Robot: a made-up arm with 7 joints.
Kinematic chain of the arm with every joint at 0, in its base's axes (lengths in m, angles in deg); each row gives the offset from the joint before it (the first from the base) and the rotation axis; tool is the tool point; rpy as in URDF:
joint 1: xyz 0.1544 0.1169 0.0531 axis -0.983 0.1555 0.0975
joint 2: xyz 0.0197 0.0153 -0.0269 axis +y
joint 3: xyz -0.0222 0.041 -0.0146 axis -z
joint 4: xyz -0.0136 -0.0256 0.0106 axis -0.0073 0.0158 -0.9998
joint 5: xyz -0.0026 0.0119 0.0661 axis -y
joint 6: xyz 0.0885 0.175 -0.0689 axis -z
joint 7: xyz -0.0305 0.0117 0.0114 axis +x
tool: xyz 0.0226 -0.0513 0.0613 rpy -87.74 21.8 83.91
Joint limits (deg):
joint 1: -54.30..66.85
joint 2: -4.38..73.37
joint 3: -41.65..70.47
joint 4: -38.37..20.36
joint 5: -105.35..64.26
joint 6: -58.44..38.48
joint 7: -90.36..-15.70
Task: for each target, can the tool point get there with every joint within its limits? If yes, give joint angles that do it. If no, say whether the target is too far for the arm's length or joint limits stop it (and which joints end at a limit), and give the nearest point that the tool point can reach.
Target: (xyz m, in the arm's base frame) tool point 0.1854 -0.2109 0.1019
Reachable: no: joint limits stop it (at a limit: joint 1, joint 2, joint 3, joint 4, joint 6, joint 7) | nearest point 0.2205 -0.1017 -0.0004 | short by 0.154 m
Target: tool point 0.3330 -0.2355 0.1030
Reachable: no: joint limits stop it (at a limit: joint 1, joint 2, joint 3, joint 4, joint 6, joint 7) | nearest point 0.2843 -0.0917 0.0085 | short by 0.179 m
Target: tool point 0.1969 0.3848 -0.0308
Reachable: yes | joints 2.28 38.43 47.56 -29.80 -78.30 7.59 -71.52
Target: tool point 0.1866 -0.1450 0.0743
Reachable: no: joint limits stop it (at a limit: joint 1, joint 2, joint 3, joint 4, joint 6, joint 7) | nearest point 0.2171 -0.1018 -0.0017 | short by 0.093 m
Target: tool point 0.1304 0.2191 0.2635
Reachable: yes | joints -41.08 23.02 -12.81 -25.70 11.16 -17.39 -26.66
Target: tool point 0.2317 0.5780 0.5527
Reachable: no: too far | nearest point 0.2047 0.3417 0.2976 | short by 0.349 m
